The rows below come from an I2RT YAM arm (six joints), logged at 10 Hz.
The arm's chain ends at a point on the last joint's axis. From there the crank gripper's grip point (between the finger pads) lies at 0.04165 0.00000 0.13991 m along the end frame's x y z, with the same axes.
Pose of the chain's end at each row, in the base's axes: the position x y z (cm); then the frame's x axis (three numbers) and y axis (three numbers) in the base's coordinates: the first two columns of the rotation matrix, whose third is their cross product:
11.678 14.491 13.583 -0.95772 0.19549 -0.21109 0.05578 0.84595 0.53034
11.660 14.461 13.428 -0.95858 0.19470 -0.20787 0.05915 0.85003 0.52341
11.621 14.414 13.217 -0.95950 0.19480 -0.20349 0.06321 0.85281 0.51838
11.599 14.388 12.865 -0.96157 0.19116 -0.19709 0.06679 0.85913 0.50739
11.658 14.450 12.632 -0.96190 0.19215 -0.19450 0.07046 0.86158 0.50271
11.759 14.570 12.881 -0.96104 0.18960 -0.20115 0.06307 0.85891 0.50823
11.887 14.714 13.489 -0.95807 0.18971 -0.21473 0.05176 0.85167 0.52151
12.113 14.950 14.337 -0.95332 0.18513 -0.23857 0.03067 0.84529 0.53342
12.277 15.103 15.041 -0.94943 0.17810 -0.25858 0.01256 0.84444 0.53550
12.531 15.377 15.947 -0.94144 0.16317 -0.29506 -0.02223 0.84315 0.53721
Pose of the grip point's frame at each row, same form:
11.638 22.247 1.216 -0.95772 0.19549 -0.21109 0.05578 0.84595 0.53034
11.565 22.120 1.001 -0.95858 0.19470 -0.20787 0.05915 0.85003 0.52341
11.465 22.004 0.749 -0.95950 0.19480 -0.20349 0.06321 0.85281 0.51838
11.320 21.826 0.307 -0.96157 0.19116 -0.19709 0.06679 0.85913 0.50739
11.348 21.824 0.037 -0.96190 0.19215 -0.19450 0.07046 0.86158 0.50271
11.522 22.016 0.327 -0.96104 0.18960 -0.20115 0.06307 0.85891 0.50823
11.840 22.339 1.041 -0.95807 0.18971 -0.21473 0.05176 0.85167 0.52151
12.345 22.733 1.990 -0.95332 0.18513 -0.23857 0.03067 0.84529 0.53342
12.712 22.913 2.716 -0.94943 0.17810 -0.25858 0.01256 0.84444 0.53550
13.317 23.224 3.663 -0.94144 0.16317 -0.29506 -0.02223 0.84315 0.53721

